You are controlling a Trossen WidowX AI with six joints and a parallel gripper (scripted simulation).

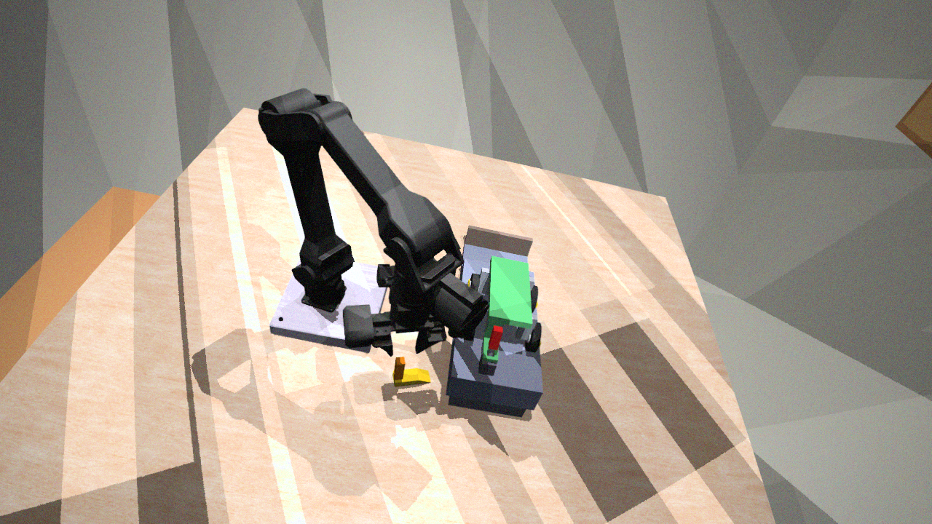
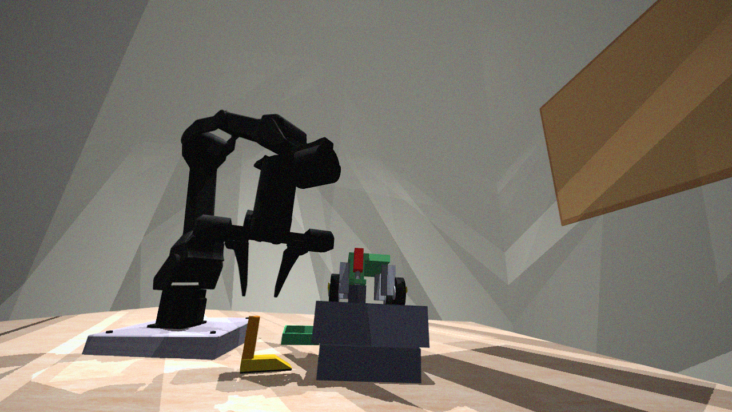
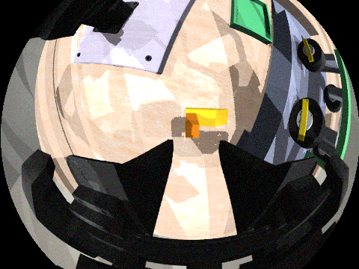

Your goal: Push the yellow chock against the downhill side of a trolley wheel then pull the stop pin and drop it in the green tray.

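Now: the yellow chock 20 mm ahead of my gripper tip, 10 mm to the left of it and 70 mm below it. From my gripper tip the other things lie so: grey ramp: 130 mm ahead, 150 mm to the left, 40 mm below; then red-headed stop pin: 130 mm ahead, 30 mm to the left, 40 mm above; then trolley: 130 mm ahead, 140 mm to the left, 20 mm above.
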